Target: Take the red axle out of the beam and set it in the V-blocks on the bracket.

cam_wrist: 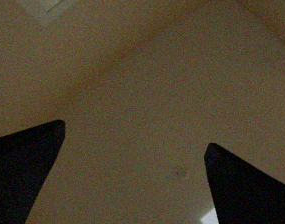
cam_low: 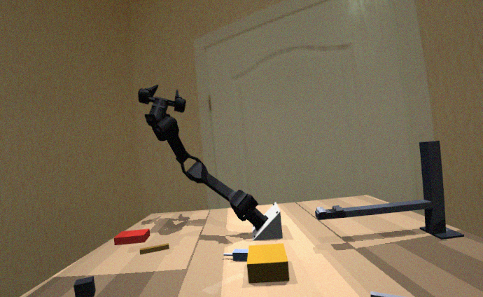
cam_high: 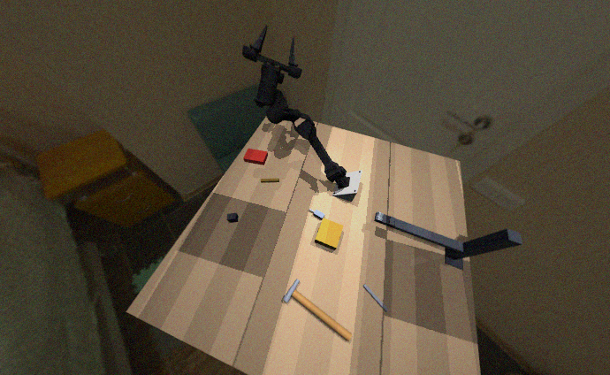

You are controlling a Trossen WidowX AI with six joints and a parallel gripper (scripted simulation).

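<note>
Now: the blue-grey block 290 mm ahead of my gripper tip, 220 mm to the left of it and 610 mm below it. The rest, counted from my gripper tip: small dark cube 420 mm ahead, 160 mm to the right, 610 mm below; then olive stick 160 mm ahead, 60 mm to the right, 620 mm below; then red flat block 30 mm ahead, 190 mm to the right, 610 mm below.
</note>
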